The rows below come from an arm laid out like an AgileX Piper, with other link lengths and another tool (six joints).
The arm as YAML. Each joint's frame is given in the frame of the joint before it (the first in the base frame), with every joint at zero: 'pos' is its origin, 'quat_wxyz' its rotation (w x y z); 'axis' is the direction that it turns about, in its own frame. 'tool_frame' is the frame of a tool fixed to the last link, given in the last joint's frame.
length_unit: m
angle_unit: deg
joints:
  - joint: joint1
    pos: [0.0, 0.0, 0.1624]
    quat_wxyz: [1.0, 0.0, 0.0, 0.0]
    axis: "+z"
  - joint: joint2
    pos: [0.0, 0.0, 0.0]
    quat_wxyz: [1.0, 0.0, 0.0, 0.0]
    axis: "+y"
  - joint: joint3
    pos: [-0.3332, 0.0, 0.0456]
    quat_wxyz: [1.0, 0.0, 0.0, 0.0]
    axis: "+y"
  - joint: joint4
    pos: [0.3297, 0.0, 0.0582]
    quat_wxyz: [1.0, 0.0, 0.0, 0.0]
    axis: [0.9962, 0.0, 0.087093]
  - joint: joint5
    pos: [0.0, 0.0, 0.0]
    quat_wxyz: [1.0, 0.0, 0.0, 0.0]
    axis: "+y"
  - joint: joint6
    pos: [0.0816, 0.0, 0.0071]
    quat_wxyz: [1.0, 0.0, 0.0, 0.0]
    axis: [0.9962, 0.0, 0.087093]
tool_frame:
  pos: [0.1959, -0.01, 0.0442]
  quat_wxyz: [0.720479, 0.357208, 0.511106, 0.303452]
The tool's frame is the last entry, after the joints.
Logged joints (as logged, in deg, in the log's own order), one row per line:
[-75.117 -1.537 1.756 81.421 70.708 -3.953]
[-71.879 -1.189 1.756 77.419 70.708 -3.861]
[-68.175 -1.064 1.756 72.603 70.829 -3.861]
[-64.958 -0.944 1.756 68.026 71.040 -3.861]
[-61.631 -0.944 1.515 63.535 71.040 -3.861]
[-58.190 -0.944 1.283 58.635 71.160 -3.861]
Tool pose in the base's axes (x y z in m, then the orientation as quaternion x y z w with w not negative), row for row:
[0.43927 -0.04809 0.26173 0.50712 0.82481 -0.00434 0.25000]
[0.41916 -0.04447 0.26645 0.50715 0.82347 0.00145 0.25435]
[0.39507 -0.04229 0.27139 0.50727 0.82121 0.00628 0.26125]
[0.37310 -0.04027 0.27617 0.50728 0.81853 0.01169 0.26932]
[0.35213 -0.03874 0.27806 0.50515 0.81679 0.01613 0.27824]
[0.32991 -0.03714 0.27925 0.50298 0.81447 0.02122 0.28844]
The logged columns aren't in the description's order. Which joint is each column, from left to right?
Columns, left to right: joint3, joint4, joint6, joint2, joint5, joint1.
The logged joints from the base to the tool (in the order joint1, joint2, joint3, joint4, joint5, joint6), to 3 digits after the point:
[-3.953 81.421 -75.117 -1.537 70.708 1.756]
[-3.861 77.419 -71.879 -1.189 70.708 1.756]
[-3.861 72.603 -68.175 -1.064 70.829 1.756]
[-3.861 68.026 -64.958 -0.944 71.040 1.756]
[-3.861 63.535 -61.631 -0.944 71.040 1.515]
[-3.861 58.635 -58.190 -0.944 71.160 1.283]

